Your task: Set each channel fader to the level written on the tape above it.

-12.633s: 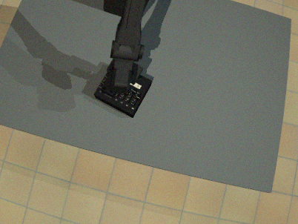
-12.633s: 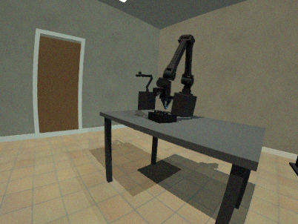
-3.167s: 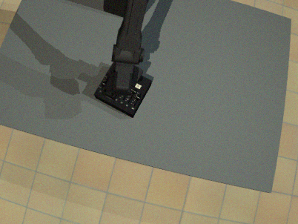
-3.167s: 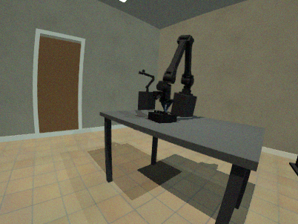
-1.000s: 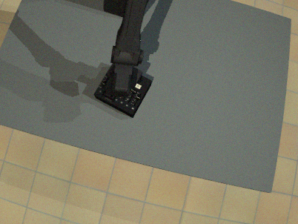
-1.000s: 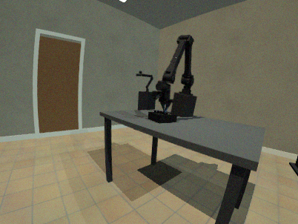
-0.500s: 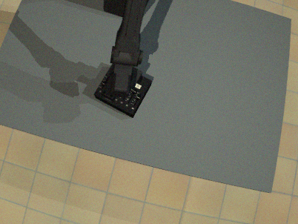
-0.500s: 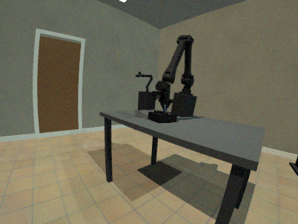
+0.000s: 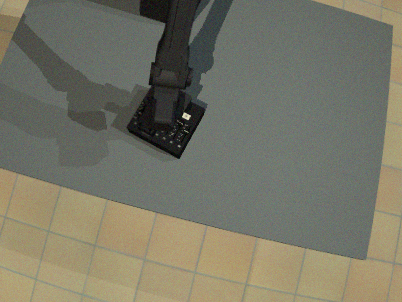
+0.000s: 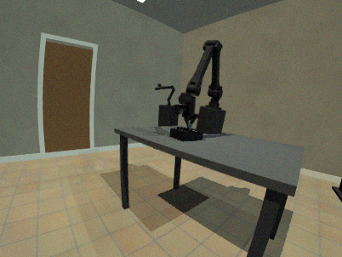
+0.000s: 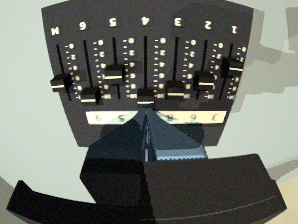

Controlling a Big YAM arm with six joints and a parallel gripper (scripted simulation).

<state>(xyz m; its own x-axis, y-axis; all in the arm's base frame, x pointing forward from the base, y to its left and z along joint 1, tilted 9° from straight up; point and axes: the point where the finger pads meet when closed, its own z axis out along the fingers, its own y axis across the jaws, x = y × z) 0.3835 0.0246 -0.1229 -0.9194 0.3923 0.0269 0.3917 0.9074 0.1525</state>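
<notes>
Now: hand 10 mm short of the fader cap 4 and 10 mm to the left of it. Round my hand: fader cap 1: 10 mm ahead, 80 mm to the right; then master fader cap: 50 mm ahead, 50 mm to the left; then fader cap 5: 40 mm ahead, 10 mm to the left.
</notes>
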